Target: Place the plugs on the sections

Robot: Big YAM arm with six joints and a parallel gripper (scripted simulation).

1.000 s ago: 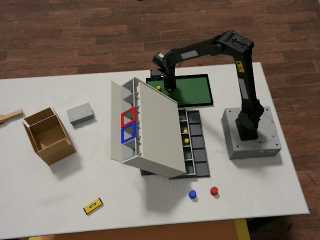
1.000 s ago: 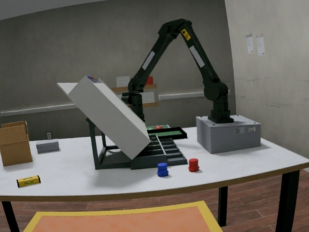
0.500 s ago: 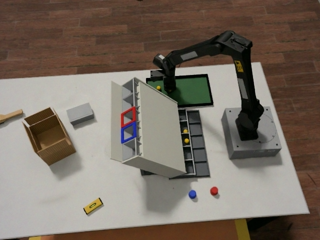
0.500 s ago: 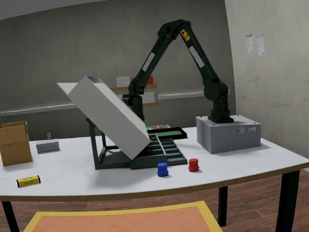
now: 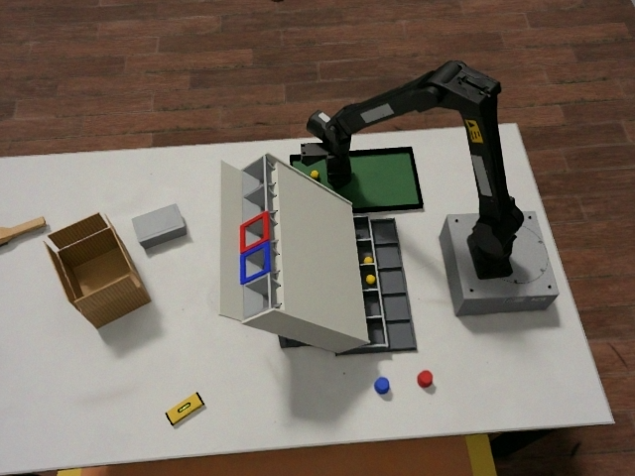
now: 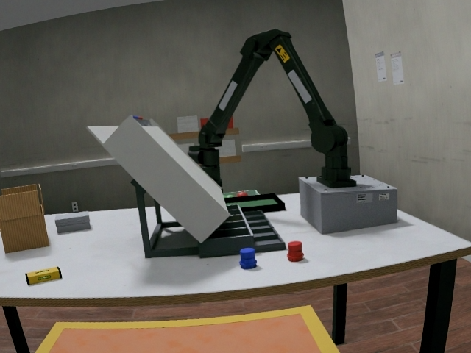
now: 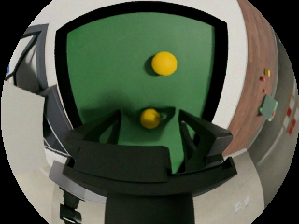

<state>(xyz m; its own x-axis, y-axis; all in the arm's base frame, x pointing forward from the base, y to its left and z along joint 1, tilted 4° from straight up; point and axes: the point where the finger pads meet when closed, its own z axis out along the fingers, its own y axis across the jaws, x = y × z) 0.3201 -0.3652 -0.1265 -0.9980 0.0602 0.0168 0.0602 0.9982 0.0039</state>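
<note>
My gripper is now 5 cm past the green marble tray, 2 cm to the right of it and 1 cm above it. Round my hand: white sloped cover 9 cm ahead, 34 cm to the left, 19 cm above; cardboard box 66 cm ahead, 24 cm to the left, 5 cm above.
</note>
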